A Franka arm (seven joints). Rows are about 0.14 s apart.
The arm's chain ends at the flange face. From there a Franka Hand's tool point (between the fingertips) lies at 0.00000 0.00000 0.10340 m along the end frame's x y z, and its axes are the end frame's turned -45 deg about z.
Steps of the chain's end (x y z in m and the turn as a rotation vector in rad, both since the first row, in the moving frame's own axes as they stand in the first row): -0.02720 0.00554 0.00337 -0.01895 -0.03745 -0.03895; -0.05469 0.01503 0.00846 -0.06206 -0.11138 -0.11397; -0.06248 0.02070 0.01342 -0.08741 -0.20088 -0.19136; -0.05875 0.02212 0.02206 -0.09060 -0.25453 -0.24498; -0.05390 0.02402 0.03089 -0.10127 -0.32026 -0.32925; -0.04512 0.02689 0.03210 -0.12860 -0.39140 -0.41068; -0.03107 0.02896 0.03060 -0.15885 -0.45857 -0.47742; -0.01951 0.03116 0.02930 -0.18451 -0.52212 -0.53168; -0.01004 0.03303 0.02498 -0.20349 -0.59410 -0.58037; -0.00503 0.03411 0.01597 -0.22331 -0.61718 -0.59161; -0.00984 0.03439 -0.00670 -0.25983 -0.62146 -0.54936; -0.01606 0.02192 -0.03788 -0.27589 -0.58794 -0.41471
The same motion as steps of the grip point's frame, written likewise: -0.02730 -0.01659 0.00328 0.01308 -0.03988 -0.03895; -0.06212 -0.03091 0.00762 0.03487 -0.12264 -0.11397; -0.08039 -0.03572 0.01096 0.08024 -0.20385 -0.19136; -0.08331 -0.03457 0.01833 0.11592 -0.24404 -0.24498; -0.08738 -0.03157 0.02516 0.15485 -0.29807 -0.32925; -0.09067 -0.02345 0.02357 0.18583 -0.36770 -0.41068; -0.08922 -0.01139 0.01889 0.21193 -0.43658 -0.47742; -0.08881 -0.00102 0.01421 0.23873 -0.49966 -0.53168; -0.08971 0.00697 0.00580 0.27620 -0.56398 -0.58037; -0.08942 0.01239 -0.00489 0.27851 -0.59432 -0.59161; -0.09471 0.01074 -0.02872 0.25571 -0.62317 -0.54936; -0.08845 -0.00402 -0.05863 0.22065 -0.61082 -0.41471
